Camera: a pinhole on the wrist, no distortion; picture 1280 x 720 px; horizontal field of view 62.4 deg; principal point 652.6 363.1 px. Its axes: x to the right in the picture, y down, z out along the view. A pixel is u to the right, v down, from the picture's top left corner.
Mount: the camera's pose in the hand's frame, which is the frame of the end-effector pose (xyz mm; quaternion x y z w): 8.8 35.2 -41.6 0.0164 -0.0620 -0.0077 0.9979
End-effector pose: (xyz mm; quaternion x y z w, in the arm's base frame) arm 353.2 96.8 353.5 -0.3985 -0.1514 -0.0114 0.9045
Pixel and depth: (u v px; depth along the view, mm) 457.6 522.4 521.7
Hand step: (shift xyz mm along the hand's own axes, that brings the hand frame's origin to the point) -150.4 98.9 466.6
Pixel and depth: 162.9 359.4 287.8
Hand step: -159.2 27.4 227.3
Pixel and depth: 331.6 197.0 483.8
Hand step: -198.0 -53.6 417.5
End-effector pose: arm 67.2 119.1 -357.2 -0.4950 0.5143 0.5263 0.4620
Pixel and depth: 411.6 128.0 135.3
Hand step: -39.0 1.4 87.8
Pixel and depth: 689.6 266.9 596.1
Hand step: -45.1 -38.3 550.3
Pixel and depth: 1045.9 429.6 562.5
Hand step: 147.2 49.1 543.3
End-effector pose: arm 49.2 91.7 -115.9 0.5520 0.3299 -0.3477 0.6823
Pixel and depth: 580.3 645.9 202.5
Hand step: -29.3 83.2 159.3
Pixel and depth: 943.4 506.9 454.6
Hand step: 77.4 80.4 426.8
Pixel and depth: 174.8 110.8 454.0
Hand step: -252.6 -84.0 379.7
